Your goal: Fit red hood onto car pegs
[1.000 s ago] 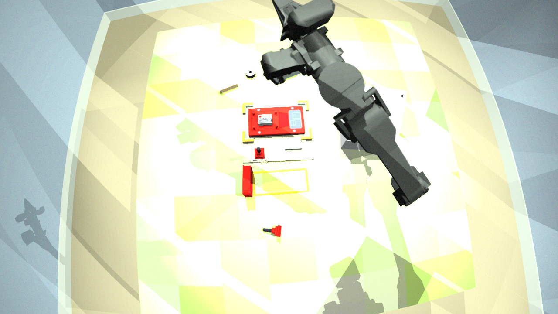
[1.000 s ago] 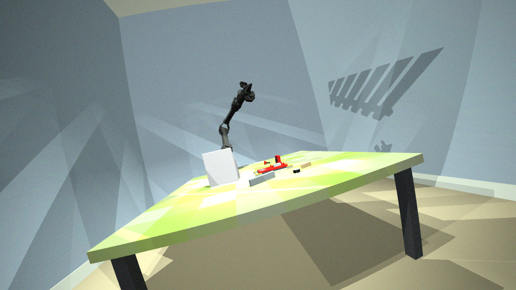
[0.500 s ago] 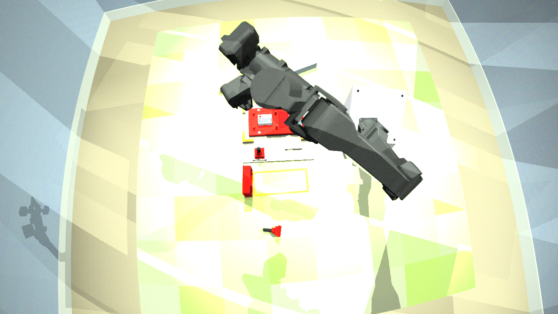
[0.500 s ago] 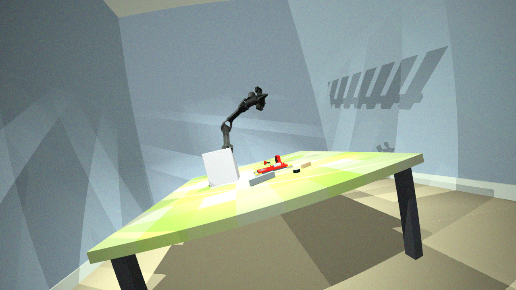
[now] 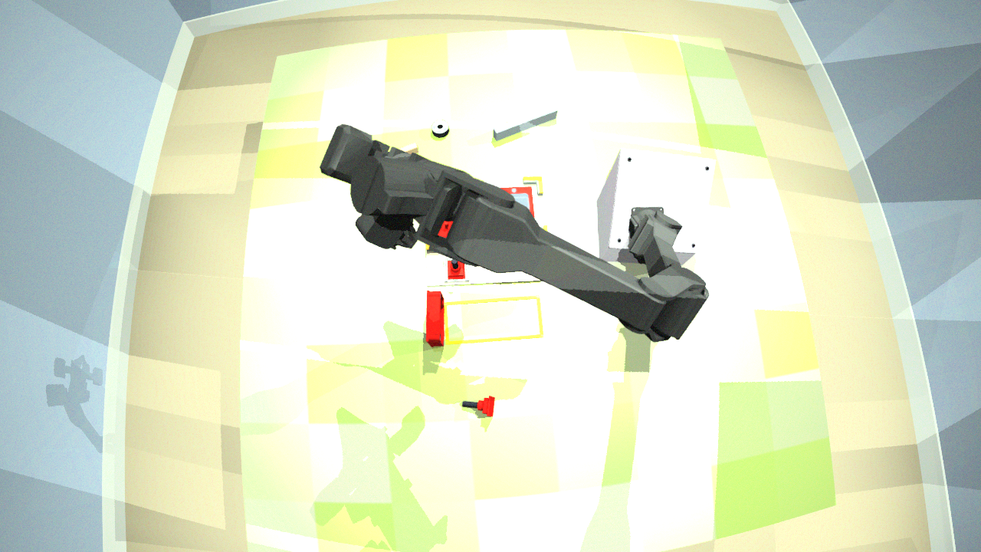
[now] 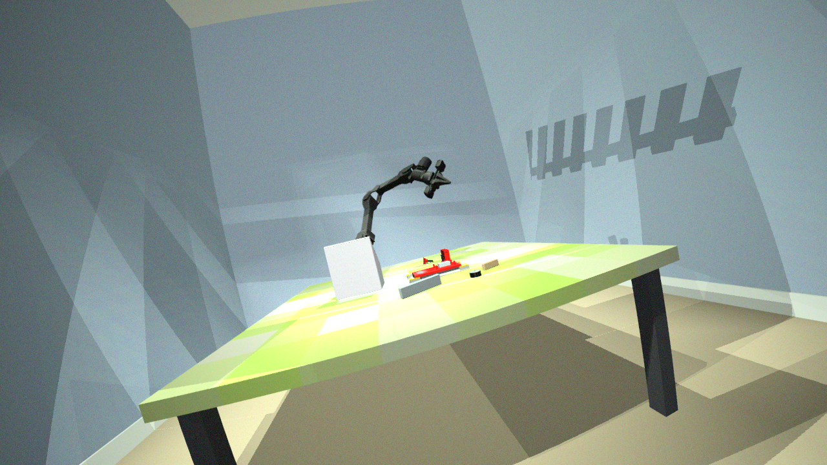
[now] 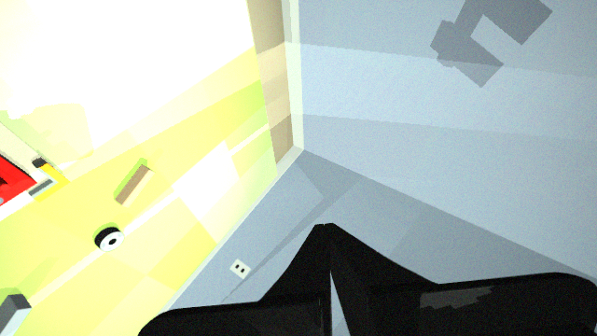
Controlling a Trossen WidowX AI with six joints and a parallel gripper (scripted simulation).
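My gripper tip is now 350 mm above the red hood, 150 mm to the right of it and 70 mm past it. The rest, counted from my gripper tip: grey bar (370 mm below, 310 mm to the right, 280 mm behind); then grey engine block (360 mm below, 140 mm behind, 70 mm to the right); then wooden block (370 mm below, 240 mm to the right, 10 mm ahead).
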